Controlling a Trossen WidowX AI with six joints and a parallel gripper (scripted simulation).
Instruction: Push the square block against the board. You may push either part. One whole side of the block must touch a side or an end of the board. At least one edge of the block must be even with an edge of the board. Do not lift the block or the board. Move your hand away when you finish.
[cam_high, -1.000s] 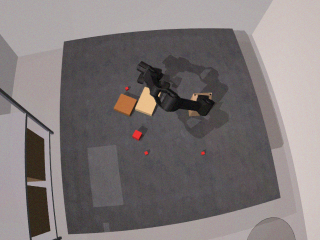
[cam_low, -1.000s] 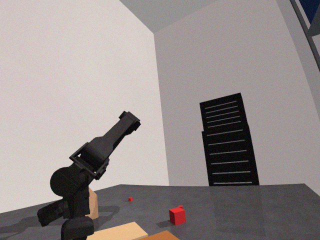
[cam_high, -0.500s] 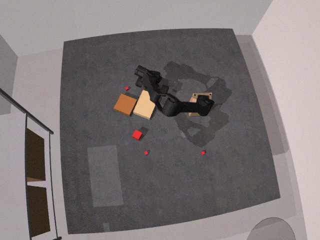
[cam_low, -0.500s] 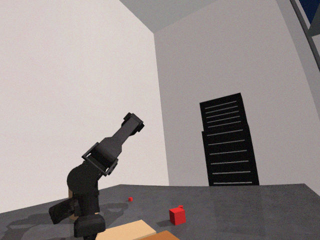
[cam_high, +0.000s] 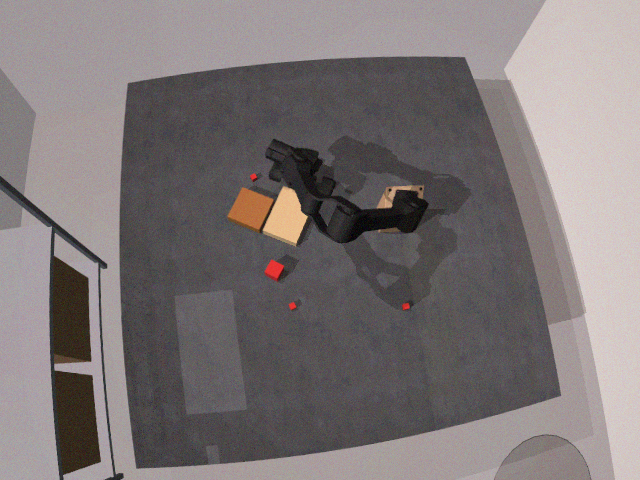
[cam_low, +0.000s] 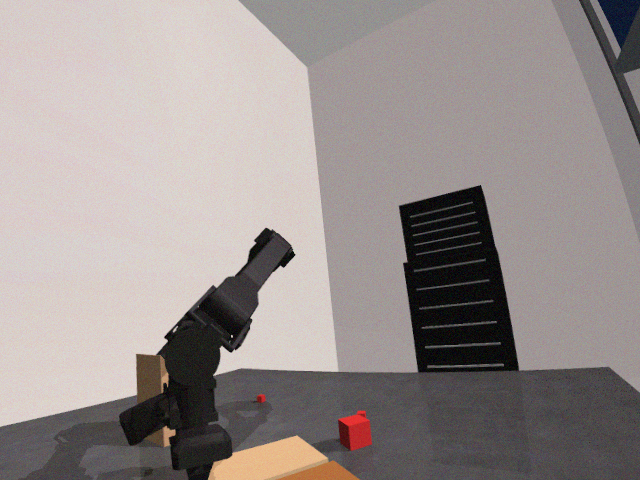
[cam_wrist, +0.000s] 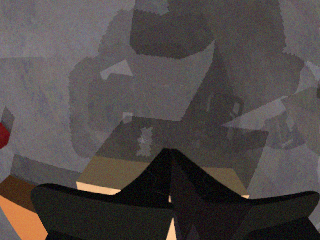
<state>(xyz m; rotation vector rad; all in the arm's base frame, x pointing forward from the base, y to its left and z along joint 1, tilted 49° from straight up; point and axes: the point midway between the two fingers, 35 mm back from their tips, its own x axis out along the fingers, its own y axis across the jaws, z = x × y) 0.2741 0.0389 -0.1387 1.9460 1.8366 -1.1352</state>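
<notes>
Right now my gripper tip is 3 cm short of the board, 8 cm to the right of it and 1 cm below it. The rest, counted from my gripper tip: square block: 15 cm ahead, 7 cm to the left, 1 cm above; then red cube: 7 cm ahead, 25 cm to the left, 1 cm above.
</notes>
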